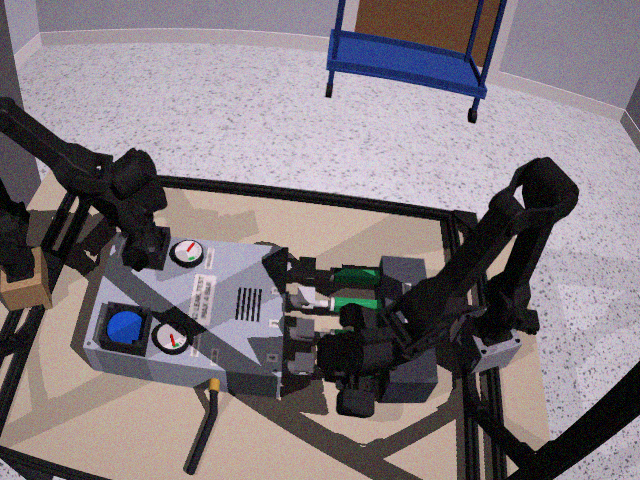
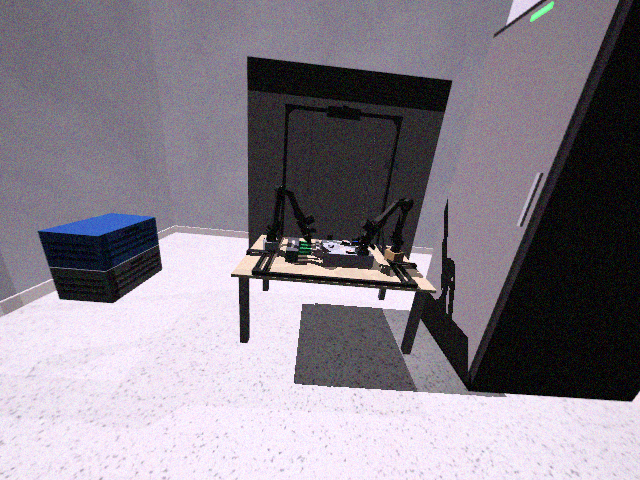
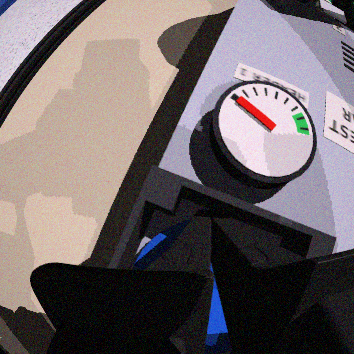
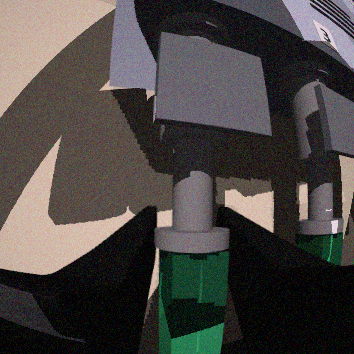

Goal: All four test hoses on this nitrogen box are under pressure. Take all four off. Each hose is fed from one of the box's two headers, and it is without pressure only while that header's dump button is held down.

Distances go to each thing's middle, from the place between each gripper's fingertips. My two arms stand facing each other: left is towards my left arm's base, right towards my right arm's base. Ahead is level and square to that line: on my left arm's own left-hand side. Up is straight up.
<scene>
I see the dark block (image 1: 413, 382) 46 cm to the right of my left hand, 9 cm behind it and 5 cm below it.
Now: right hand 140 mm to the left of the dark block and 110 mm short of it.
</scene>
